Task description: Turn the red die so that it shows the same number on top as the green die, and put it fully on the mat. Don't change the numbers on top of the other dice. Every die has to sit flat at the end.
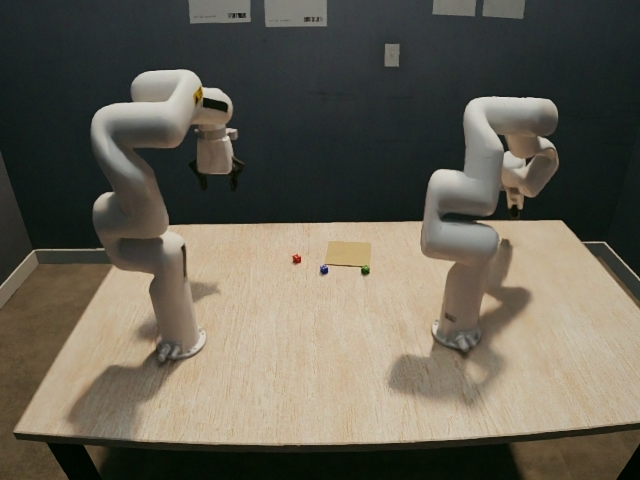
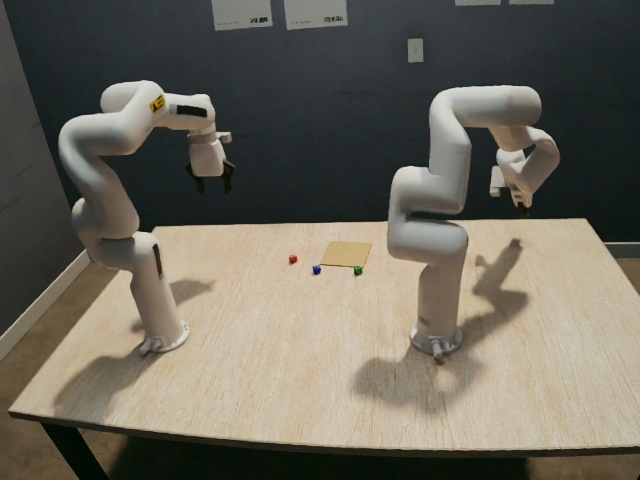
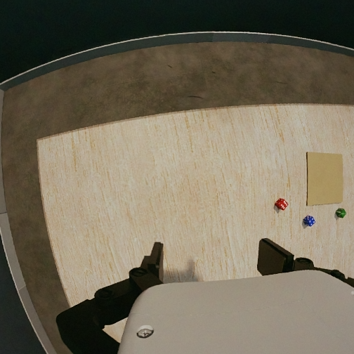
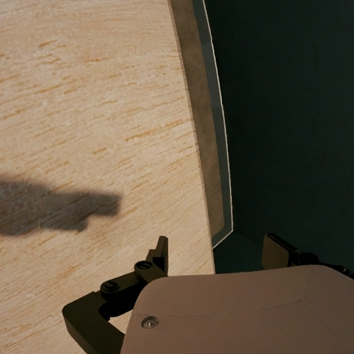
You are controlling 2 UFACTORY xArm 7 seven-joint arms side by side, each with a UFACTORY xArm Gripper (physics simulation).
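Pixels of known places: left gripper, fingertip midpoint: (image 1: pixel 219 189) (image 2: pixel 215 191); right gripper, fingertip midpoint: (image 1: pixel 515 205) (image 2: pixel 526 203); left arm's base at its link origin: (image 1: pixel 181 342) (image 2: pixel 167 336); right arm's base at its link origin: (image 1: pixel 455 332) (image 2: pixel 436 336).
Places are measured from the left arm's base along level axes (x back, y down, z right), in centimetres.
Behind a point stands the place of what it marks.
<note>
A red die (image 1: pixel 296 258) @(x -39.1, y -1.8, z 22.5 cm) (image 2: pixel 292 258) @(x -39.1, y -1.8, z 22.7 cm) (image 3: pixel 281 204) lies on the table left of the tan mat (image 1: pixel 348 253) @(x -46.1, y -0.4, z 38.0 cm) (image 2: pixel 346 253) @(x -46.2, y -0.4, z 38.2 cm) (image 3: pixel 324 178). A green die (image 1: pixel 364 269) @(x -35.7, y -1.8, z 43.7 cm) (image 2: pixel 357 270) @(x -35.4, y -1.8, z 44.1 cm) (image 3: pixel 341 213) sits at the mat's near right corner. A blue die (image 1: pixel 323 269) @(x -34.2, y -1.8, z 31.6 cm) (image 2: pixel 316 269) @(x -34.4, y -1.7, z 31.9 cm) (image 3: pixel 309 220) sits by its near left corner. The dice are too small to read their top numbers surely. My left gripper (image 1: pixel 219 187) @(x -39.8, y -23.7, z 0.0 cm) (image 2: pixel 212 190) @(x -39.8, y -23.7, z 0.0 cm) (image 3: pixel 212 256) is open and empty, high above the table, left of the dice. My right gripper (image 1: pixel 513 211) @(x -66.5, y -10.9, z 93.8 cm) (image 2: pixel 523 209) @(x -66.5, y -10.9, z 93.8 cm) (image 4: pixel 216 251) is open and empty, high at the far right.
The wooden table (image 1: pixel 289 361) @(x 2.6, y 0.0, z 28.3 cm) (image 2: pixel 279 361) @(x 2.4, y 0.0, z 33.2 cm) (image 3: pixel 165 190) (image 4: pixel 100 100) carries both arm bases, which stand nearer the front than the dice, one to each side. A dark wall (image 1: pixel 320 129) (image 2: pixel 320 129) stands behind the table's far edge.
</note>
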